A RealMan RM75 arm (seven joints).
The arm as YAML. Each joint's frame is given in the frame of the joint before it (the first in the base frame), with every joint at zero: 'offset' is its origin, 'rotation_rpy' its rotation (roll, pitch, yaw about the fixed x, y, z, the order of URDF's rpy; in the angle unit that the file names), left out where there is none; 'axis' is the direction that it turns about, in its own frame. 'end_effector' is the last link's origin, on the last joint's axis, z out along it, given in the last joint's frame.
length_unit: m
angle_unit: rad
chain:
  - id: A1
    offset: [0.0, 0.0, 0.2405]
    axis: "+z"
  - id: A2
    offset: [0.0, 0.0, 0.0]
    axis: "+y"
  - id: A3
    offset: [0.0, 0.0, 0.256]
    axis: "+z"
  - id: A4
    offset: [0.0, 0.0, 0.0]
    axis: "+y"
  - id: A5
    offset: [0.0, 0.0, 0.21]
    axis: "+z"
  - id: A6
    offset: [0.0, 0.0, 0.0]
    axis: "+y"
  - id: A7
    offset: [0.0, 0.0, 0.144]
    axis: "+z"
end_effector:
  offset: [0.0, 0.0, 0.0]
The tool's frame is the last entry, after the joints.
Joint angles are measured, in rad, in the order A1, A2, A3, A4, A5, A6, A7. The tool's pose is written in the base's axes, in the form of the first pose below.
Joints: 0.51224, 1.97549, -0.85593, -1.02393, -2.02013, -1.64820, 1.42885
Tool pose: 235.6 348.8 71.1 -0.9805 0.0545 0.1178 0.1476
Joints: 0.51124, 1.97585, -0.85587, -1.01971, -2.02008, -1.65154, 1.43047
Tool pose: 236.4 347.9 70.2 -0.9806 0.0573 0.1189 0.1448
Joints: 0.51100, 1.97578, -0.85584, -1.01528, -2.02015, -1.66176, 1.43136
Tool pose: 236.6 346.2 69.2 -0.9812 0.0589 0.1205 0.1387
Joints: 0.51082, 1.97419, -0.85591, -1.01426, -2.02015, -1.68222, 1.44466
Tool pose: 236.2 343.4 69.0 -0.9820 0.0644 0.1228 0.1282
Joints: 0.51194, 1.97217, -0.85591, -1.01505, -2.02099, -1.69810, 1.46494
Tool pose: 235.5 341.7 69.4 -0.9823 0.0723 0.1243 0.1198
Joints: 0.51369, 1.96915, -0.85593, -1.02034, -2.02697, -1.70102, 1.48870
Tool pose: 235.4 342.1 71.0 -0.9822 0.0813 0.1212 0.1185
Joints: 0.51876, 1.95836, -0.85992, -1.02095, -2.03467, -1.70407, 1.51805
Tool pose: 235.9 343.4 74.1 -0.9823 0.0921 0.1144 0.1159
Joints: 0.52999, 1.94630, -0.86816, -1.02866, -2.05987, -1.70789, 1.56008
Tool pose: 235.6 345.9 77.4 -0.9834 0.1047 0.0977 0.1117
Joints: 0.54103, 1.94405, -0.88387, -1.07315, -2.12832, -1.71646, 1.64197
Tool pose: 234.5 347.8 79.9 -0.9842 0.1272 0.0595 0.1075
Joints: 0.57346, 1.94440, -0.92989, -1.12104, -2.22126, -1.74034, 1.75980
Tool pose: 226.8 350.8 77.4 -0.9840 0.1535 0.0042 0.0899
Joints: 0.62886, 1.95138, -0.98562, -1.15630, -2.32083, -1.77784, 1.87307
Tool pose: 212.4 355.3 70.8 -0.9815 0.1703 -0.0557 0.0680
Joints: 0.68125, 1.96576, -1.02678, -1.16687, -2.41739, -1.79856, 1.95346
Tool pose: 201.9 359.9 62.8 -0.9754 0.1833 -0.1080 0.0580
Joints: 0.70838, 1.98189, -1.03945, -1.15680, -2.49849, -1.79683, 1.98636
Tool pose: 201.9 362.6 56.6 -0.9685 0.1951 -0.1430 0.0587
